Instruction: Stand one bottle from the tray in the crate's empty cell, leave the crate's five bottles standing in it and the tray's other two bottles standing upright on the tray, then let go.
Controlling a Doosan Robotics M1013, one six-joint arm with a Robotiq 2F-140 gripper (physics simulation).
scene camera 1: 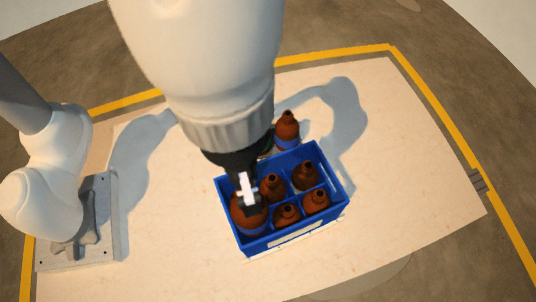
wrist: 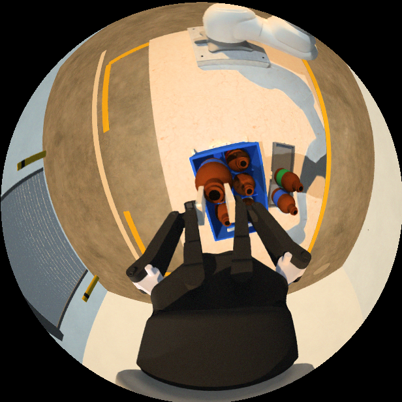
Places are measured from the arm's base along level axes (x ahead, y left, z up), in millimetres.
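Where they show: arm's base, origin of the base link: [scene camera 1: 74,222].
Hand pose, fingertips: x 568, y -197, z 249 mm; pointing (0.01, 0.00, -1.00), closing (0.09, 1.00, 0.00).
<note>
Each offset is from my fingertips to the top centre of the thing. "spot": to the spot under its first point.
The gripper [scene camera 1: 249,201] [wrist: 215,195] is shut on the neck of a brown bottle with a blue band [scene camera 1: 248,216] [wrist: 213,174]. It holds this bottle upright above the front-left cell of the blue crate @(spot: 189 mm ahead, 37 mm right, 174 mm down) [scene camera 1: 336,210] [wrist: 261,167]. In scene camera 1, four brown bottles stand in the other middle and right cells; the back-left cell is hidden behind the gripper. In the wrist view, a bottle [wrist: 237,159] stands beside the held one. A green-banded bottle @(96 mm ahead, 280 mm left, 153 mm down) [scene camera 1: 268,144] [wrist: 288,179] and a blue-banded bottle @(182 mm ahead, 262 mm left, 153 mm down) [scene camera 1: 287,130] [wrist: 284,200] stand upright on the grey tray [wrist: 283,152].
The tray is beside the crate's back wall and mostly hidden in scene camera 1. The divider walls and neighbouring bottles are close to the held bottle. The robot's base plate [scene camera 1: 107,215] [wrist: 232,59] lies on the pale floor panel [scene camera 1: 415,165], left of the crate in scene camera 1.
</note>
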